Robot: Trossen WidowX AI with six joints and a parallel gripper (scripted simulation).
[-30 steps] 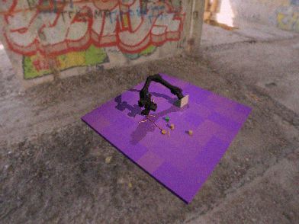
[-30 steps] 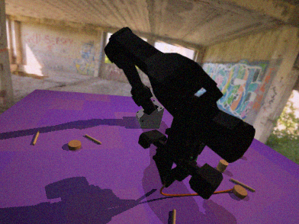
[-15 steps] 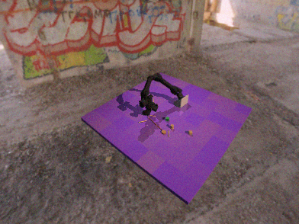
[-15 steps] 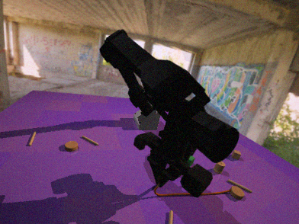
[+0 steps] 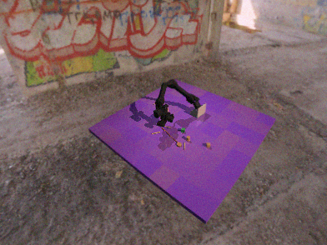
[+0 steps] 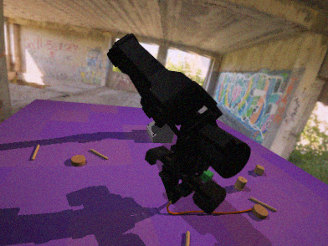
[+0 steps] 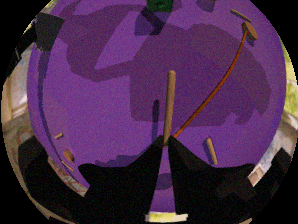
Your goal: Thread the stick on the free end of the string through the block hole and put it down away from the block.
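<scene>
Now: gripper tip 6 cm past the green cube, 17 cm to the right of it and 1 cm above it. Also, from my gripper tip: thin wooden stick (1 cm to the left).
</scene>
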